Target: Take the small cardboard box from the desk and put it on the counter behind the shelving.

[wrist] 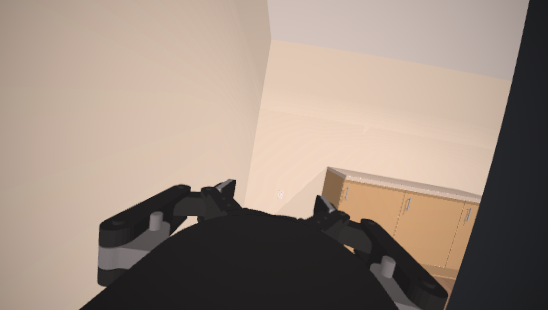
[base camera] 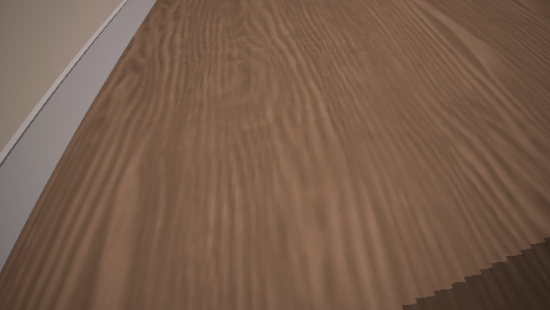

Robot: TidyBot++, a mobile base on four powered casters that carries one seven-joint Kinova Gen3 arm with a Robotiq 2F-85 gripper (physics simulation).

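Frame: origin at the arm's base, x ahead, y left, z up, level; millimetres.
Where they show: gripper, fingertip midpoint: (wrist: 274,196).
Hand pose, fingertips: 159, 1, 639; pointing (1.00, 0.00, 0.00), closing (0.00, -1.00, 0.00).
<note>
After its pixels a point has its place, as x, y, z.
My gripper (wrist: 274,196) {159, 1, 639} is open, with its two fingertips wide apart and no box between them. Past the fingers, to the right in the wrist view, stands a counter (wrist: 430,227) {1430, -1587, 147} with a pale top and light wooden doors with metal handles. The dark side of the shelving (wrist: 510,175) {290, -441, 713} fills the right edge of the wrist view, nearer than the counter, and hides the counter's right end. The small cardboard box and the desk do not show in either view.
A beige wall (wrist: 125,110) {340, 387, 711} (base camera: 45,50) {641, 386, -255} runs close along the left side, with a white baseboard (base camera: 65,107) {599, 373, -347} at its foot. A far wall (wrist: 310,140) {2028, -371, 814} with a small outlet stands ahead. The wooden floor (base camera: 280,150) {492, -2, -396} has a dark shadow at the lower right.
</note>
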